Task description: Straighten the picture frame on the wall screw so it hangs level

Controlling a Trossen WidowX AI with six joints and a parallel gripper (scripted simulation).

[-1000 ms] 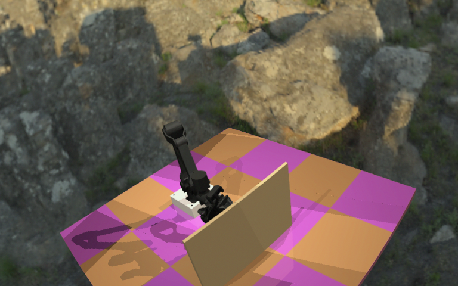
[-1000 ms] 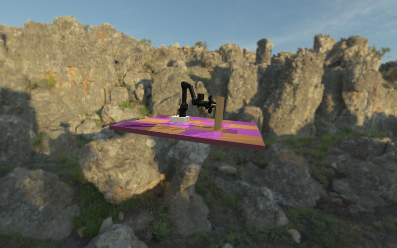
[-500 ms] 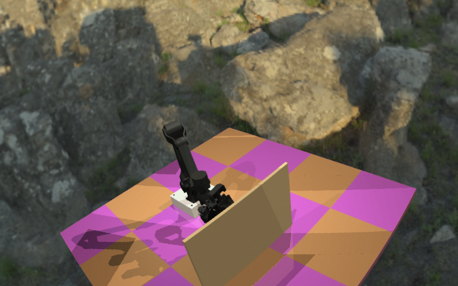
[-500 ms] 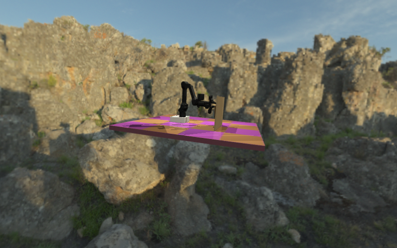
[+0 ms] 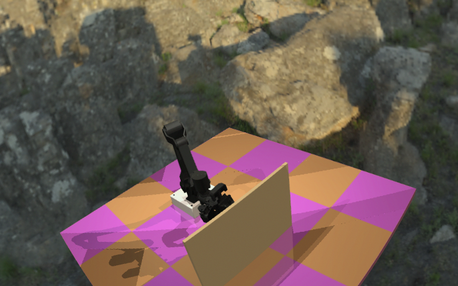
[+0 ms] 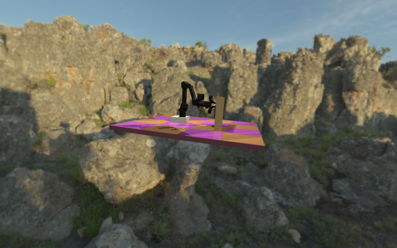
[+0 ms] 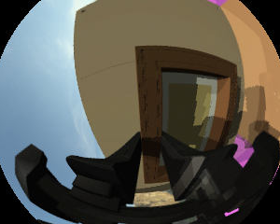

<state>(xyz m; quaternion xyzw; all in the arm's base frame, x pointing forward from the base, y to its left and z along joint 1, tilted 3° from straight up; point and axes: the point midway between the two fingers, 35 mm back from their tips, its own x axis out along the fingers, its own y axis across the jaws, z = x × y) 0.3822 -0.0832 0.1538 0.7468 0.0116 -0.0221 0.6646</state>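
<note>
Right now the picture frame is 50 mm below my gripper tip and 10 mm to the left of it. Also, from my gripper tip: wall panel (70 mm below, 10 mm to the right, 10 mm ahead).
</note>
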